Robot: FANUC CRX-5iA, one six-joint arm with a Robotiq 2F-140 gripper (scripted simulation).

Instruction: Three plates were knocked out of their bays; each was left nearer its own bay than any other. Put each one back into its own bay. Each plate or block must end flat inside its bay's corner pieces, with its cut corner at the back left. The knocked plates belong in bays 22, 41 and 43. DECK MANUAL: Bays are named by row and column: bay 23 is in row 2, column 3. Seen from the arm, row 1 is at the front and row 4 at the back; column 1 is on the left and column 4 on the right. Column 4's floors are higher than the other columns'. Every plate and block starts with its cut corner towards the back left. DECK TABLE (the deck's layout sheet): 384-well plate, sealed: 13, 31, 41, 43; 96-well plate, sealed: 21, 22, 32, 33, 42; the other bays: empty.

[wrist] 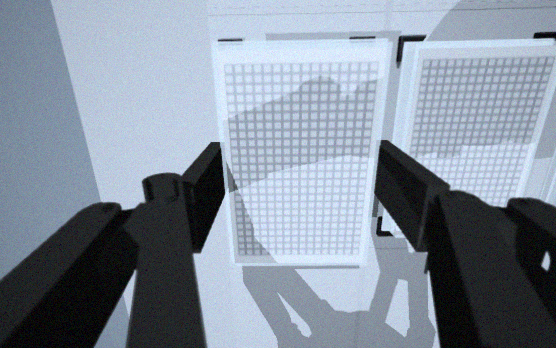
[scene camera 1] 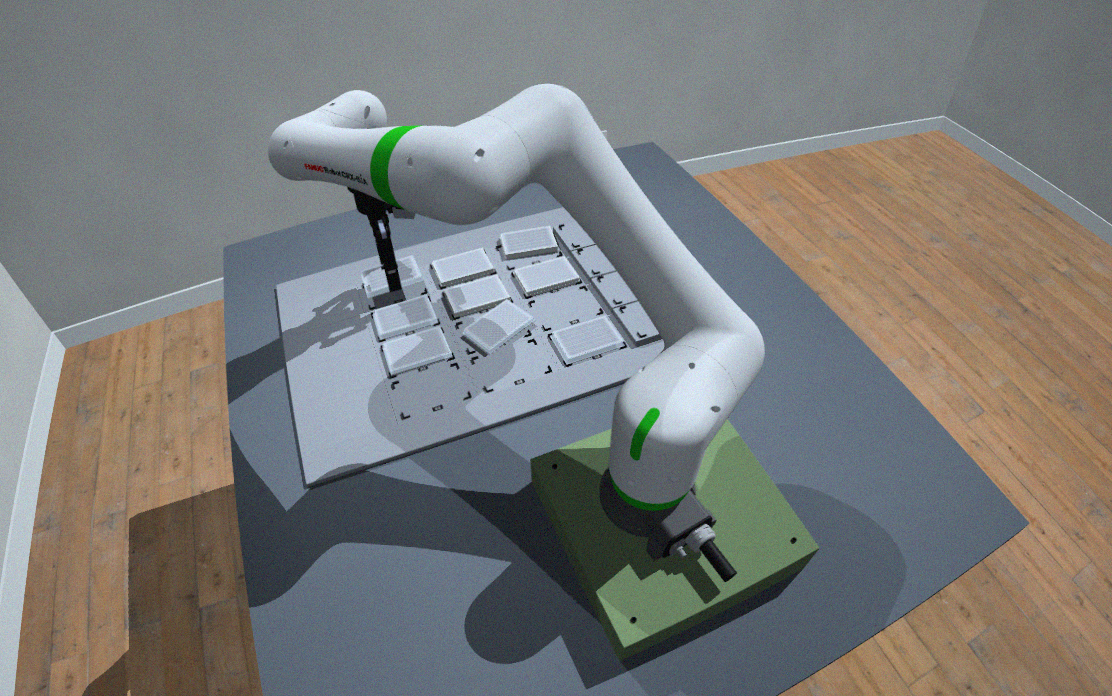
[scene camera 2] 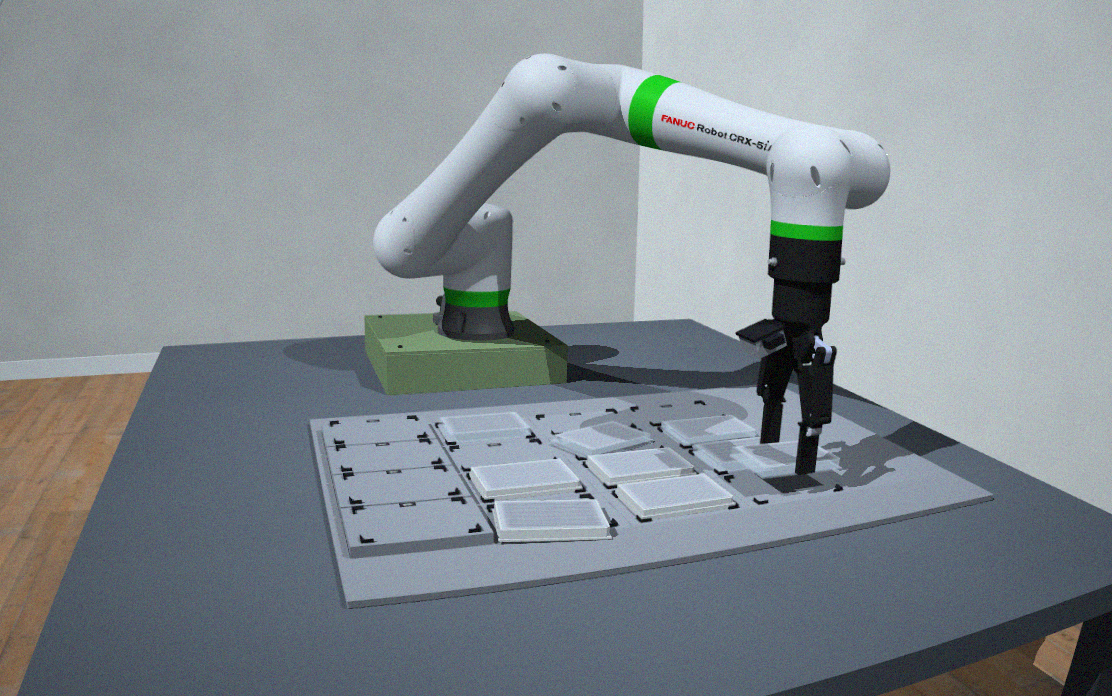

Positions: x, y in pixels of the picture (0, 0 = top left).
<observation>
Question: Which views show my gripper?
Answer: The wrist view, scene camera 1 and scene camera 2: all of them.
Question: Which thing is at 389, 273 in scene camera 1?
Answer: My gripper.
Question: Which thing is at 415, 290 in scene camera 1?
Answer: A bay 41.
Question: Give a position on a bay 41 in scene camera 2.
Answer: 784, 489
</observation>
